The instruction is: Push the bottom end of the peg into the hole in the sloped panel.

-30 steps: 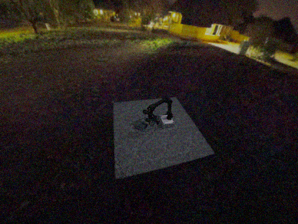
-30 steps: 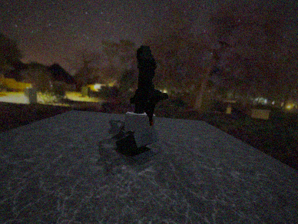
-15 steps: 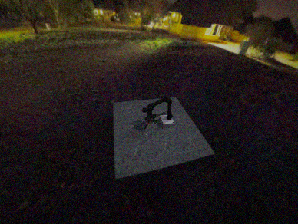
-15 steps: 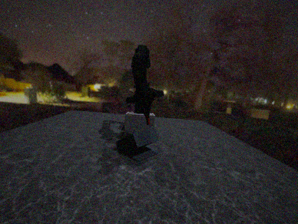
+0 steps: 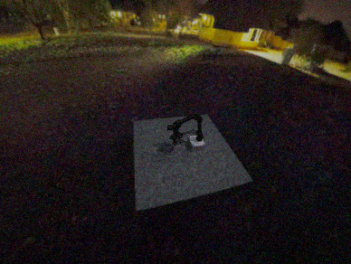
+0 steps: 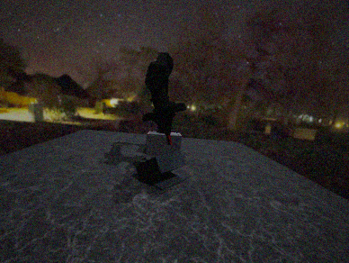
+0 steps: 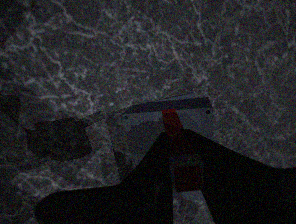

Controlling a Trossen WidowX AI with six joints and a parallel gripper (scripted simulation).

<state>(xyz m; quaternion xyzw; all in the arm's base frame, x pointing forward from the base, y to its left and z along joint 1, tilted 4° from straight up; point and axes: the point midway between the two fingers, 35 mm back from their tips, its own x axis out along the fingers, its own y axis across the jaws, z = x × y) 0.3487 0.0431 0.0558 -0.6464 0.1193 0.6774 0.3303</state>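
Now: gripper tip 10 cm above the grey panel block, 8 cm short of it and 1 cm to the left of it. The rest, counted from my gripper tip: reddish peg: 2 cm above, 1 cm to the right.
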